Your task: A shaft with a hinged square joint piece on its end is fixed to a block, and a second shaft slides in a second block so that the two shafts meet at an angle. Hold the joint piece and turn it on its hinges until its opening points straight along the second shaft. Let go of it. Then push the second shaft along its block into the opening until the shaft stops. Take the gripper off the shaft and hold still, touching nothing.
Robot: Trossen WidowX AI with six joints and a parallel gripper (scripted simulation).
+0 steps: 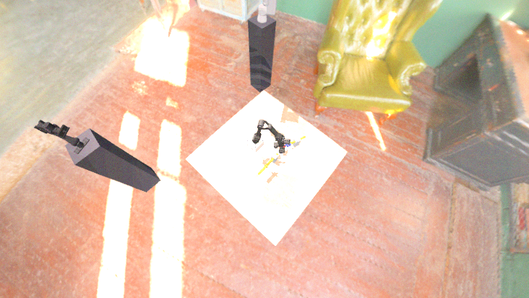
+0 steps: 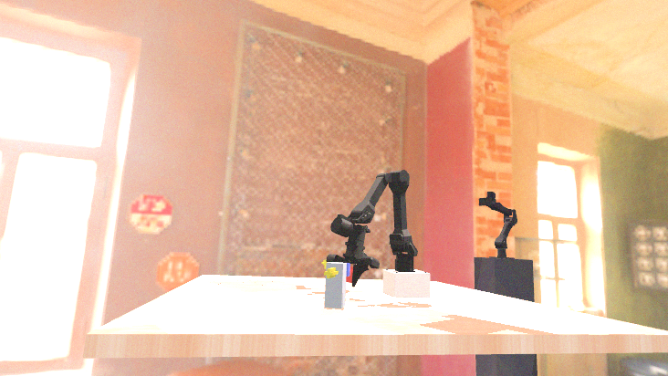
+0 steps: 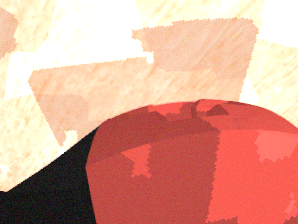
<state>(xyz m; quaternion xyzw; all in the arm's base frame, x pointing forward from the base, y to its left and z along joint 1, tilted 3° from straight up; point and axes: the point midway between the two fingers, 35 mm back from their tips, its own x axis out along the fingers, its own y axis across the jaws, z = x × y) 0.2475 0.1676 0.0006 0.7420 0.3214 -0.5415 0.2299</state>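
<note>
Right now my gripper tip is 4 cm below the red joint piece.
</note>
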